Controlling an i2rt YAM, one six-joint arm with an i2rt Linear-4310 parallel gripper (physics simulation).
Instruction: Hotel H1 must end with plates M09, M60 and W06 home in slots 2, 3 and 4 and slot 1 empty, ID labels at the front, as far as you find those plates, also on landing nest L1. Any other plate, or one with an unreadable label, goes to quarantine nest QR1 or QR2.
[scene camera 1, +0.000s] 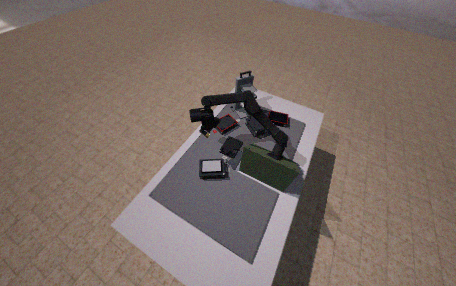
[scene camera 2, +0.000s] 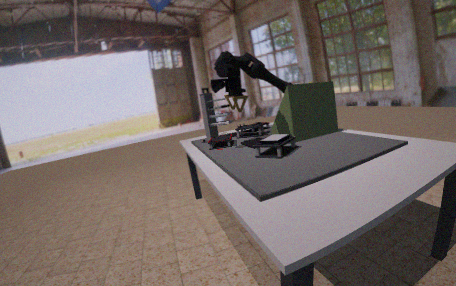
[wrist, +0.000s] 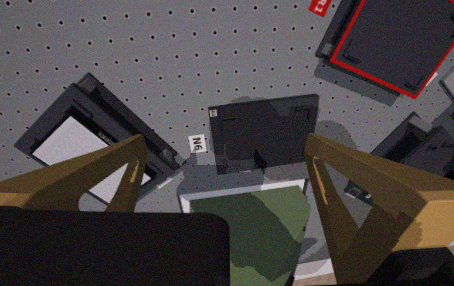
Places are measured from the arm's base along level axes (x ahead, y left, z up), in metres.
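Pixels of known places: gripper, fingertip midpoint: (scene camera 1: 211, 132) (scene camera 2: 236, 110) (wrist: 225, 142); arm's base at its link origin: (scene camera 1: 275, 156) (scene camera 2: 304, 105).
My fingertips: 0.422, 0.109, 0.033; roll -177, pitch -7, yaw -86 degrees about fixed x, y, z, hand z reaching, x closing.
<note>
Ahead of a thing's pixels: the offset from my fingertips to its middle, as dx, dy, dz. "*": to the spot under its first point. Level surfaces: height alone.
My gripper (scene camera 1: 205, 133) (scene camera 2: 238, 109) (wrist: 225, 142) is open and empty, high above the mat. In the wrist view the dark nest by label N6 {* -0.122, +0.013, -0.188} (wrist: 197, 144) lies below, between the fingertips. A plate with a white top {-0.112, +0.144, -0.132} (scene camera 1: 211, 166) (scene camera 2: 275, 138) (wrist: 72, 142) sits on a dark raised nest; its ID label is too blurred to read, and the left finger covers part of it. Hotel H1 {+0.036, -0.484, -0.014} (scene camera 1: 244, 85) (scene camera 2: 206, 118) stands at the far end with several levels; its contents are unclear. The red-edged nest QR1 {+0.057, -0.240, -0.166} (scene camera 1: 226, 123) (scene camera 2: 222, 141) (wrist: 395, 47) holds no visible plate.
A green wedge-shaped block (scene camera 1: 268, 169) (scene camera 2: 315, 111) (wrist: 250, 230) stands by the arm's base. Another red-edged nest {-0.262, -0.561, -0.166} (scene camera 1: 279, 118) lies at the far right. A dark raised fixture {-0.160, -0.372, -0.151} (scene camera 1: 256, 126) (wrist: 417, 150) lies between the red-edged nests. The grey perforated mat {dz -0.189} (scene camera 1: 215, 210) (scene camera 2: 320, 167) covers much of the white table {dz -0.202} (scene camera 1: 150, 227) (scene camera 2: 280, 235).
</note>
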